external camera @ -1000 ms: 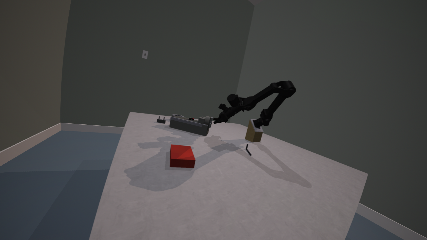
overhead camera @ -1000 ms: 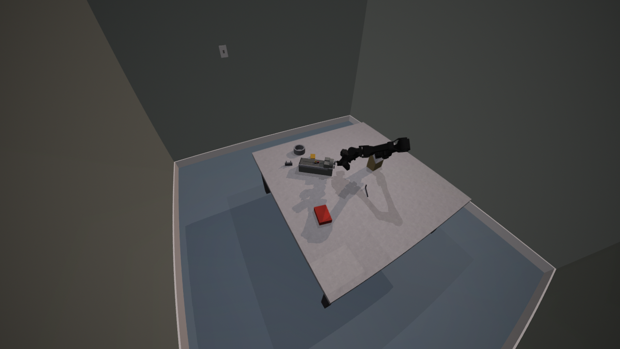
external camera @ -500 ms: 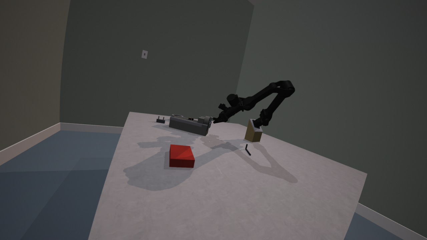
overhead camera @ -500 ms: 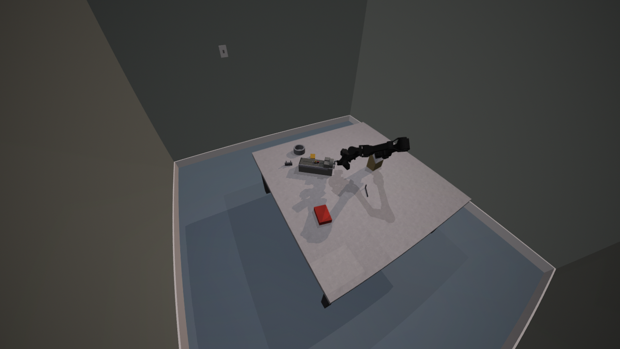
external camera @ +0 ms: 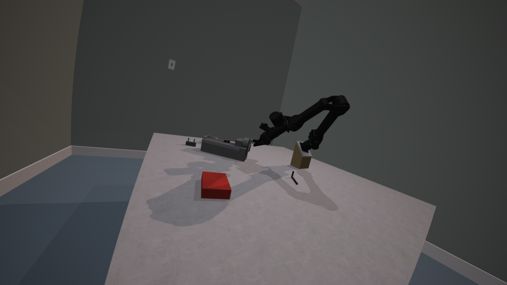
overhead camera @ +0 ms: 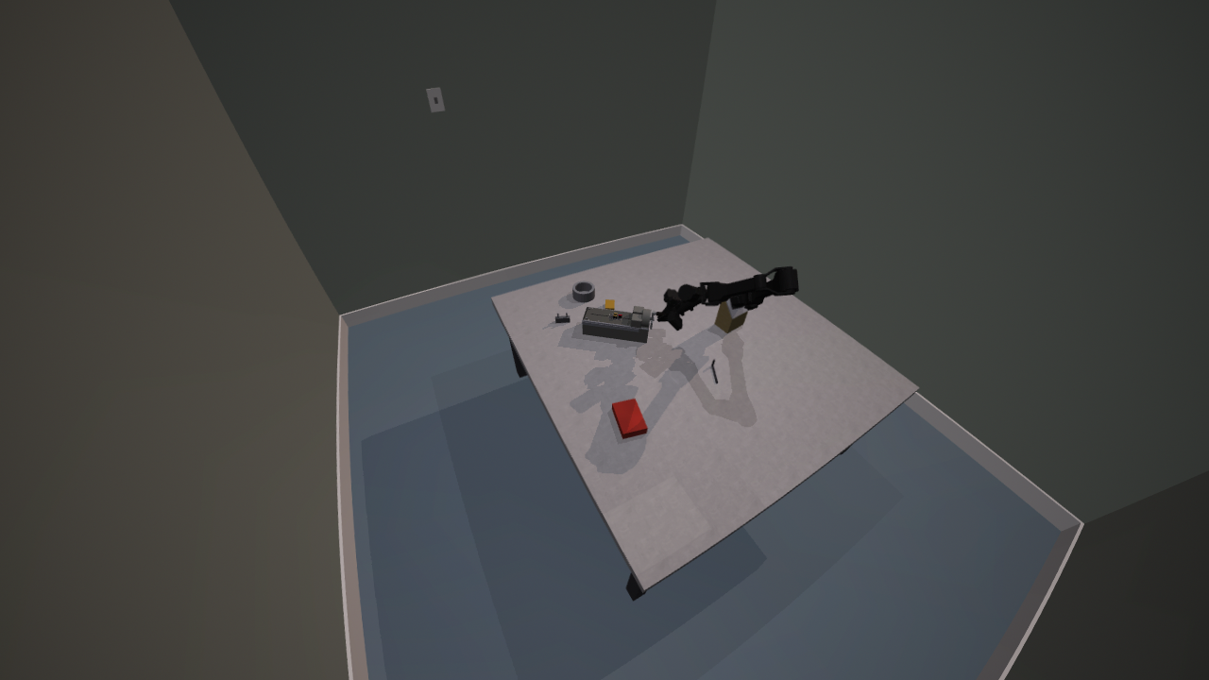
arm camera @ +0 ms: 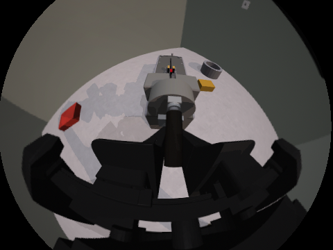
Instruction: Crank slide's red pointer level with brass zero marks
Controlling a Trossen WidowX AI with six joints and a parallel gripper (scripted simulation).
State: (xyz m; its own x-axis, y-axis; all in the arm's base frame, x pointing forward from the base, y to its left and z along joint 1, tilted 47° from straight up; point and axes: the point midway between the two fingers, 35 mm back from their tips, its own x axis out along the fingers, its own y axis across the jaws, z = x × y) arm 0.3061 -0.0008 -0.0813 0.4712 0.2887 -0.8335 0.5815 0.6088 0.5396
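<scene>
The black crank handle is 10 mm behind my gripper tip, 10 mm to the left of it and 30 mm above it. Also, from my gripper tip: yellow block (80 mm ahead, 240 mm to the right, 80 mm below); red pointer (120 mm ahead, 90 mm to the right, 10 mm below); black bent key (100 mm behind, 250 mm to the left, 80 mm below).
</scene>
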